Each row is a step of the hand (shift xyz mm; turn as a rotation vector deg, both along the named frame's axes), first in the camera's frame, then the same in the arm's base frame.
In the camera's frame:
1: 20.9 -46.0 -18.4 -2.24 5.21 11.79
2: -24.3 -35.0 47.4 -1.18 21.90 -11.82
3: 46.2 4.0 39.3 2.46 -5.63 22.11
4: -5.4 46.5 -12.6 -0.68 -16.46 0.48
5: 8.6 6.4 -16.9 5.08 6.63 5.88
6: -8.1 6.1 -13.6 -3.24 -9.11 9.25
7: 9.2 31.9 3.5 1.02 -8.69 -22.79
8: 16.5 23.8 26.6 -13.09 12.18 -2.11
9: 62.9 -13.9 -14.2 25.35 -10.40 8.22
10: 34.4 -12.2 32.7 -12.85 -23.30 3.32
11: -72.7 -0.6 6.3 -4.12 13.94 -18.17
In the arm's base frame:
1: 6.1 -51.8 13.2 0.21 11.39 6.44
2: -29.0 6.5 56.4 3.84 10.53 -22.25
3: 48.6 13.3 34.0 2.62 7.64 21.48
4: 6.4 30.3 -37.3 -5.06 -12.31 9.72
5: 8.6 -7.0 -16.6 7.14 7.15 1.48
6: -7.2 -0.9 -15.3 -4.83 -0.90 12.45
7: 17.7 24.3 -14.5 -3.20 -20.06 -13.54
8: 24.4 29.3 9.6 -9.44 11.72 -9.88
9: 55.4 -35.7 2.2 22.17 -10.11 14.98
10: 32.3 0.1 36.8 -18.36 -12.74 14.82
11: -69.4 22.5 -1.2 -1.65 1.50 -23.16

